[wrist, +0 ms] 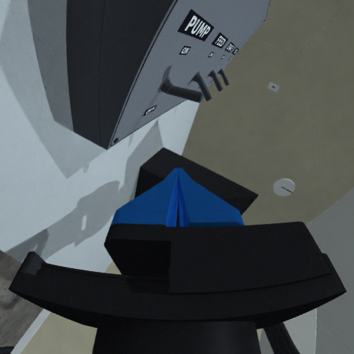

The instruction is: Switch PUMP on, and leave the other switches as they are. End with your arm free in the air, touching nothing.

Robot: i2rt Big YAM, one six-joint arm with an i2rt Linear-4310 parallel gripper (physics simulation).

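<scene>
The PUMP lever (185, 92) is a dark rod standing out from the grey panel (162, 60) in the upper middle of the wrist view. The PUMP label (198, 25) and an ON label (185, 50) are above it, and an OFF label (150, 110) is below it. I cannot tell for sure which way the lever is tilted. Three other levers (203, 86) (215, 80) (224, 77) stand in a row beyond it; the label next to PUMP reads FEED (220, 40). My gripper (177, 174) is shut and empty, its blue fingertips below the levers in the view, apart from them.
The dark side of the switch box (90, 65) fills the upper left. A pale surface with shadows (30, 200) lies behind it. A white disc (284, 187) and a small white plate (273, 87) are on the olive-brown surface at right.
</scene>
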